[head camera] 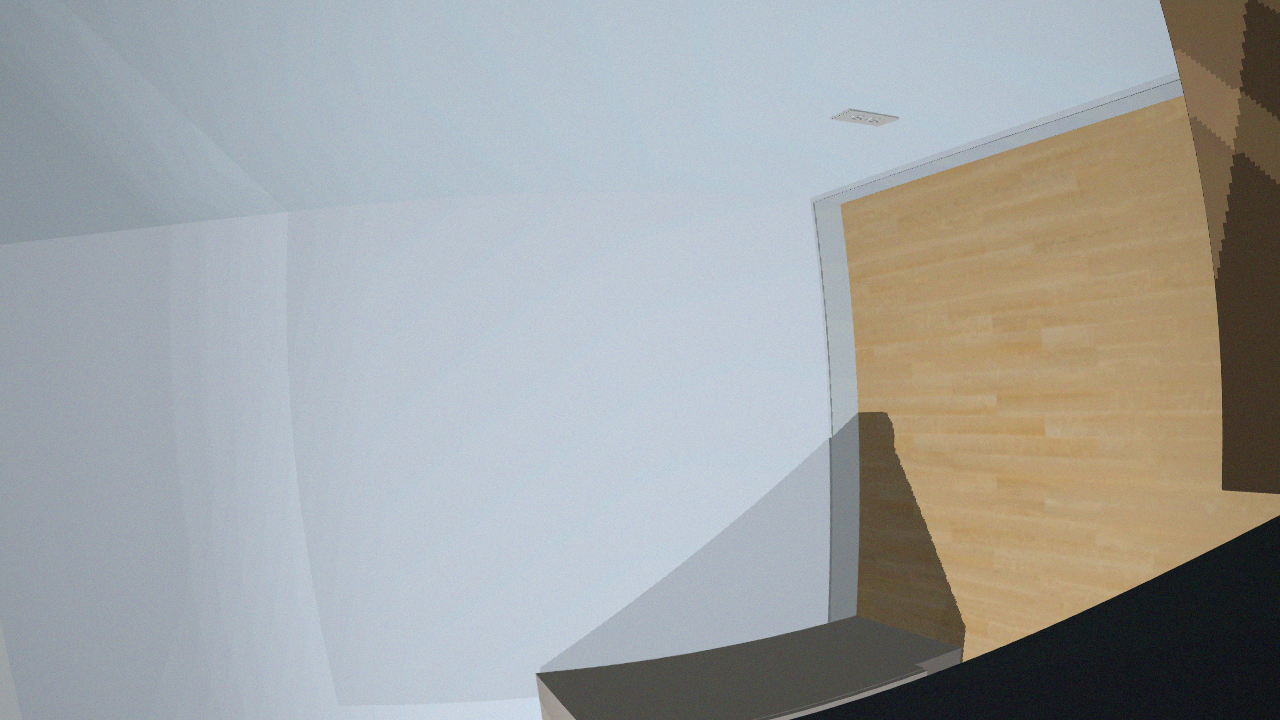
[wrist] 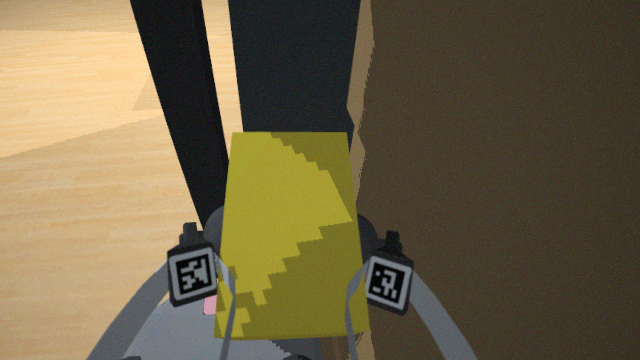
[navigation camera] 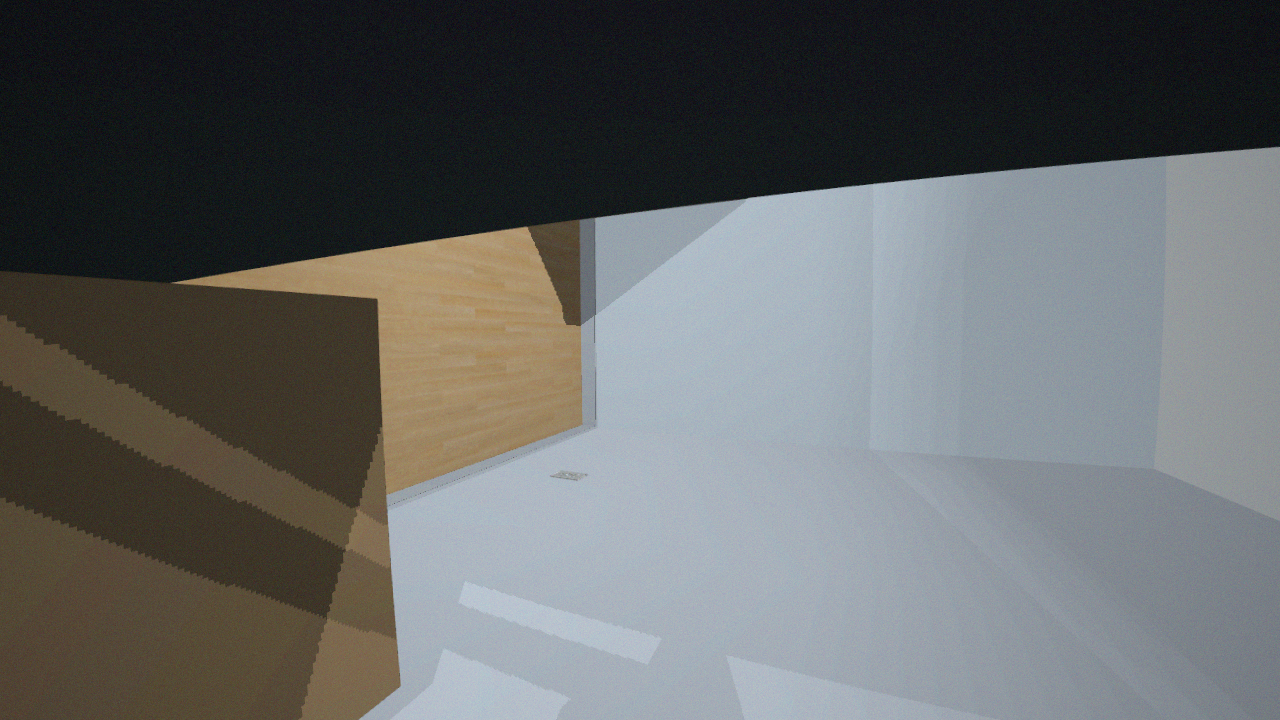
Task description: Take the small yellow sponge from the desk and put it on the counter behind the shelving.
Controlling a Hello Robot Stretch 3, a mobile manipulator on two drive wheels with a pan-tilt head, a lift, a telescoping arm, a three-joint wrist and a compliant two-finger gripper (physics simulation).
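Frame: origin at the robot's base, x ahead, y left, z up, level; metres.
Seen in the pictures: gripper, between the fingertips: [wrist: 292,234].
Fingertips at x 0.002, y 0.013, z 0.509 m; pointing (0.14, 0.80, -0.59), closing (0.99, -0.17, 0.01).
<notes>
A point is followed by its place in that frame.
The yellow sponge [wrist: 290,200] @[x 0.000, y 0.007, z 0.547 m] is in the wrist view, between the two fingertips of my gripper [wrist: 292,234] @[x 0.002, y 0.013, z 0.509 m]. Both fingertips press on its long sides, partly hidden by it, so the gripper is shut on it. Behind the sponge's far end is a dark blue-black upright panel of the shelving [wrist: 297,65] @[x 0.021, y 0.176, z 0.536 m]. A large black surface, seemingly the shelving, crosses the head view [head camera: 1118,653] @[x 0.341, y 0.181, z 0.921 m] and the navigation view [navigation camera: 537,107] @[x 0.219, y 0.179, z 1.105 m]. A grey-topped block [head camera: 733,667] @[x 1.918, y 0.727, z 0.470 m], which may be the counter, shows at the bottom of the head view, partly hidden by the black surface. The desk does not show.
A brown cardboard box fills the right of the wrist view [wrist: 500,175] @[x 0.050, y -0.044, z 0.608 m] and the lower left of the navigation view [navigation camera: 179,465] @[x 0.168, y -0.038, z 0.810 m]. A black post [wrist: 180,110] stands left of the sponge. Pale walls [head camera: 554,402] @[x 2.130, y 0.067, z 0.792 m] and wooden floor [head camera: 1029,340] @[x 1.366, y -0.007, z 0.000 m] [wrist: 75,215] @[x -0.551, y 0.483, z 0.000 m] also show.
</notes>
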